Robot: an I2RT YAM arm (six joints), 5 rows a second.
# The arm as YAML. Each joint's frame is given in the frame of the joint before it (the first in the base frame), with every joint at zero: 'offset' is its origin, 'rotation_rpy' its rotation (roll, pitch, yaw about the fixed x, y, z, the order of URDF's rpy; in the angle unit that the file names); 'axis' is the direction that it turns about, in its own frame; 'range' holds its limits. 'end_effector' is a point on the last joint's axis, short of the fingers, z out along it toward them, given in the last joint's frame.
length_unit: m
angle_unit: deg
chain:
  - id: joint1
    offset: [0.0, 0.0, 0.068]
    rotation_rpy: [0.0, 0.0, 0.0]
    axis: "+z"
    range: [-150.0, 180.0]
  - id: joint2
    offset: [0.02, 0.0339, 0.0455]
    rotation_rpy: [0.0, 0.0, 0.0]
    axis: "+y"
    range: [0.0, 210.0]
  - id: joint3
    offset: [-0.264, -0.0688, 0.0]
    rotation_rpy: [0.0, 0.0, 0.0]
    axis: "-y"
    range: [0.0, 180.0]
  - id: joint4
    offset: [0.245, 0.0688, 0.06]
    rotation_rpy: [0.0, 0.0, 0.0]
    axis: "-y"
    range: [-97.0, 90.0]
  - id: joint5
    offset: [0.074, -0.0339, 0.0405]
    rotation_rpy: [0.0, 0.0, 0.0]
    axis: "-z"
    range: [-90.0, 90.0]
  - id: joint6
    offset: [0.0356, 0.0, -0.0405]
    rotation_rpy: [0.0, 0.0, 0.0]
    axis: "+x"
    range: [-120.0, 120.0]
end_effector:
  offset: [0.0, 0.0, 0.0]
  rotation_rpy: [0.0, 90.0, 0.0]
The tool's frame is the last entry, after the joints.
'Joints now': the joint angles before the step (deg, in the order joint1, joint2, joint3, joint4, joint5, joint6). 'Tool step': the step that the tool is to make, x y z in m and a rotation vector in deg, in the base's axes. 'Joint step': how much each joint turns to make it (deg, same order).
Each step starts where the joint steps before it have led.
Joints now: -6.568, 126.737, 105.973, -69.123, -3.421, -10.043
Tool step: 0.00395, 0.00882, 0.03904, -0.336, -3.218, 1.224
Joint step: 1.224, -1.333, 6.688, -4.786, 0.000, -0.001
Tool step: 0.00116, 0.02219, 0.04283, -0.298, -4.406, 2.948
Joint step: 2.951, -1.313, 7.495, -4.392, 0.000, 0.001
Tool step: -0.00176, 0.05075, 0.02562, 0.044, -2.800, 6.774
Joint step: 6.754, -0.107, 5.598, -2.907, 0.001, -0.022
